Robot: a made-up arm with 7 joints.
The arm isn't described. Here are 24 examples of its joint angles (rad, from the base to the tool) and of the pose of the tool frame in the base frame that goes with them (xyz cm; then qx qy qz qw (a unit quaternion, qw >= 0)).
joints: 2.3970 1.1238 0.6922 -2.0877 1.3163 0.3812 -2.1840
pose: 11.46 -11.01 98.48 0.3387 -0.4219 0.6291 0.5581
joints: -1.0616 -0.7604 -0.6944 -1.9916 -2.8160 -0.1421 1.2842
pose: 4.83 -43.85 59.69 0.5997 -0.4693 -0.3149 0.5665
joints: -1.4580 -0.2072 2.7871 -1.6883 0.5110 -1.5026 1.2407
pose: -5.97 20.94 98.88 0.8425 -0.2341 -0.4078 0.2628
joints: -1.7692 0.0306 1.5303 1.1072 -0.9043 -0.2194 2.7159
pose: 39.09 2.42 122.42 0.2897 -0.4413 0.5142 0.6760
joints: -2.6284 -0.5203 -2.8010 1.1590 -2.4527 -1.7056 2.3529
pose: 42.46 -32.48 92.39 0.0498 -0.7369 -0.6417 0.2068
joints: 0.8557 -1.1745 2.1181 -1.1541 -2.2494 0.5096 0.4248
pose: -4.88 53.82 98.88 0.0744 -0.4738 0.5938 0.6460
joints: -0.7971 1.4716 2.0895 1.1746 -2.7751 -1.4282 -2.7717
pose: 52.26 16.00 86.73 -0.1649 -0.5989 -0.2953 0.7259
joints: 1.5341 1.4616 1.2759 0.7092 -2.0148 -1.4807 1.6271
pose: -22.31 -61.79 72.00 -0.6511 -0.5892 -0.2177 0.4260
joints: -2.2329 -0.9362 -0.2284 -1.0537 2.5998 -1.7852 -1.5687
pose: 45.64 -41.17 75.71 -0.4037 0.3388 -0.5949 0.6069
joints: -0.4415 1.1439 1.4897 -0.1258 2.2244 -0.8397 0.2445
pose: 61.59 31.61 98.28 -0.4916 0.3212 0.4797 0.6520
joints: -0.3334 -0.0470 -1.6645 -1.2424 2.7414 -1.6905 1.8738
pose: 6.00 -29.92 115.42 -0.5235 -0.7313 0.1623 0.4060
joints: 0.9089 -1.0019 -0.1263 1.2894 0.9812 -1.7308 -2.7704
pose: -21.14 31.06 111.26 0.9481 0.1976 0.1967 0.1526
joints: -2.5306 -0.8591 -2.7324 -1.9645 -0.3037 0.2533 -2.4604
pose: 8.17 13.13 102.90 -0.8567 -0.3996 -0.2120 0.2479
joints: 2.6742 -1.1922 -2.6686 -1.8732 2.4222 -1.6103 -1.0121
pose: 17.79 27.24 96.23 -0.0932 -0.1030 0.8693 0.4744
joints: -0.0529 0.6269 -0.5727 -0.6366 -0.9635 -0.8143 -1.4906
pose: 22.63 -18.54 127.54 -0.0639 -0.4886 -0.1886 0.8495
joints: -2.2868 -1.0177 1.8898 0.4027 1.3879 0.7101 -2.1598
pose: 61.69 -46.55 94.58 -0.4604 0.5940 0.2113 0.6249
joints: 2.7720 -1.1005 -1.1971 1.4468 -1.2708 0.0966 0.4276
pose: 50.84 -14.60 95.21 0.3796 -0.8534 0.0692 0.3504
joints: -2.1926 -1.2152 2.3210 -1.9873 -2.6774 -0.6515 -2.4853
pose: -4.16 -31.59 90.23 -0.0993 -0.9520 0.2877 0.0322
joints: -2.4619 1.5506 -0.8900 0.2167 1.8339 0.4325 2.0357
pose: -57.51 54.48 61.25 0.2283 -0.0245 -0.9712 0.0633
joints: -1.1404 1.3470 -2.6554 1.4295 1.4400 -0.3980 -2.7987
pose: 6.20 44.45 109.25 0.3294 -0.6255 0.7061 0.0408
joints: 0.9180 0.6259 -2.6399 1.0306 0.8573 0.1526 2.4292
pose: 23.00 2.81 132.01 0.0937 -0.4335 0.7991 0.4060
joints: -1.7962 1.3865 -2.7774 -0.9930 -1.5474 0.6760 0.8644
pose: 4.62 66.62 48.17 -0.2525 0.1477 0.7524 0.5903
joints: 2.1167 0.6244 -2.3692 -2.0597 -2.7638 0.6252 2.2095
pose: -32.82 -4.32 67.14 0.6476 -0.0298 -0.7345 0.2007
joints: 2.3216 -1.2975 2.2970 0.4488 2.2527 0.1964 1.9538
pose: 50.05 68.45 71.68 -0.3379 0.0083 0.7738 0.5358
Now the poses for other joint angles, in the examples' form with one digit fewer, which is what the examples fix.
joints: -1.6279 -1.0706 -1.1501 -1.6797 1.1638 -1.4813 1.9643
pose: 34.5 -33.9 63.6 0.323 -0.538 -0.761 0.161
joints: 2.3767 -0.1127 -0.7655 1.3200 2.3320 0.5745 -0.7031
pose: 0.6 -26.0 120.1 -0.264 -0.574 -0.240 0.737
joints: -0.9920 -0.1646 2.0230 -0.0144 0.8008 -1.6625 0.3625
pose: -6.9 -8.4 134.7 -0.395 -0.115 0.820 0.397
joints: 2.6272 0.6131 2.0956 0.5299 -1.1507 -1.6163 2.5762
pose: -24.8 0.4 128.6 -0.717 0.650 -0.210 0.138
